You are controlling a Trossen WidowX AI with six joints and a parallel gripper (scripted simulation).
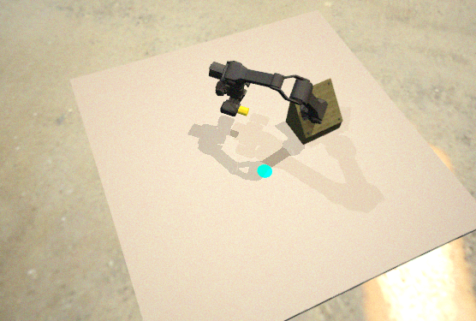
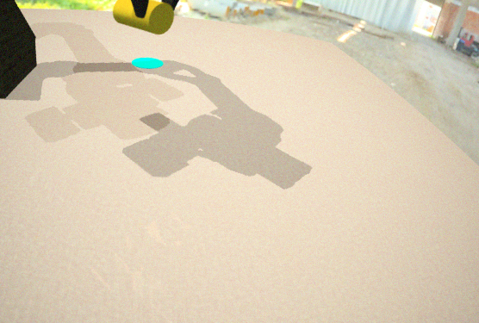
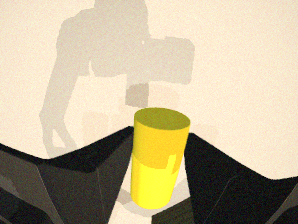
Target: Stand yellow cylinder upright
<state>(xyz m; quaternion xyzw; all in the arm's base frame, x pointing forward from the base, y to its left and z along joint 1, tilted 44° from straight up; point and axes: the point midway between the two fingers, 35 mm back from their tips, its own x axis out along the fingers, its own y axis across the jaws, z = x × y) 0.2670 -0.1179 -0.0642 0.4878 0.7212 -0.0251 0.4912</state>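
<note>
The cyan circle lies 24 cm to the left of my gripper tip, 13 cm below it and 1 cm behind it. Also, from my gripper tip: yellow cylinder: 2 cm to the left, 1 cm behind.
</note>
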